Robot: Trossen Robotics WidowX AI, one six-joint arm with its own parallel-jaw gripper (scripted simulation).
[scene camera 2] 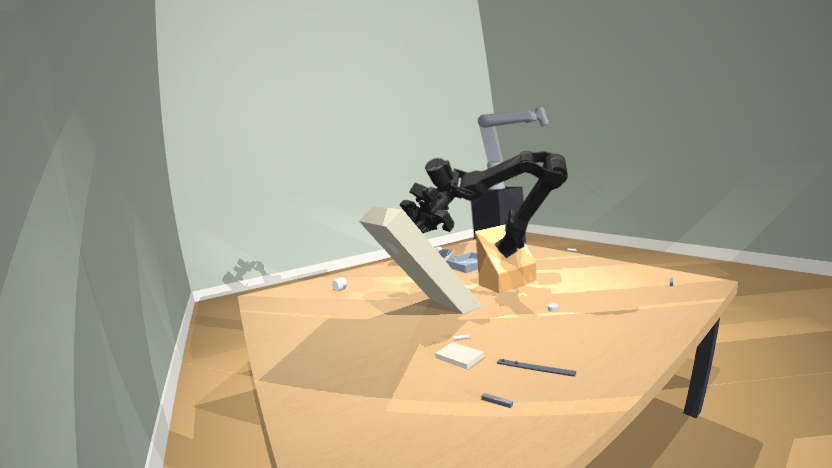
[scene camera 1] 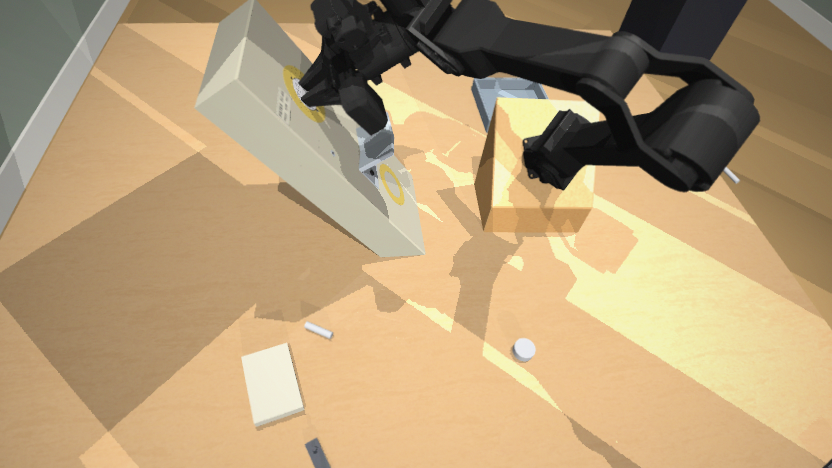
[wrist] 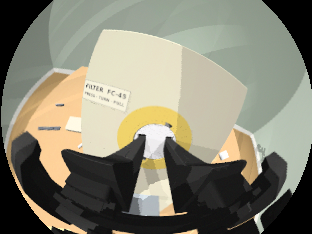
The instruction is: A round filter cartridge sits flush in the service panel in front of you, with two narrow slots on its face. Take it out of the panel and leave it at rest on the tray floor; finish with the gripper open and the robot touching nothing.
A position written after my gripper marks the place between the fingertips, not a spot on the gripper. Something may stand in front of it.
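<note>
My gripper point(scene camera 1: 298, 97). Cream service panel point(scene camera 1: 247, 91). Blue-grey tray point(scene camera 1: 486, 91). My gripper point(scene camera 2: 406, 236). Scene camera 2 misses the round grey filter cartridge, hidden by the cream service panel. Round grey filter cartridge point(wrist: 155, 134). My gripper point(wrist: 154, 138). Cream service panel point(wrist: 133, 79).
</note>
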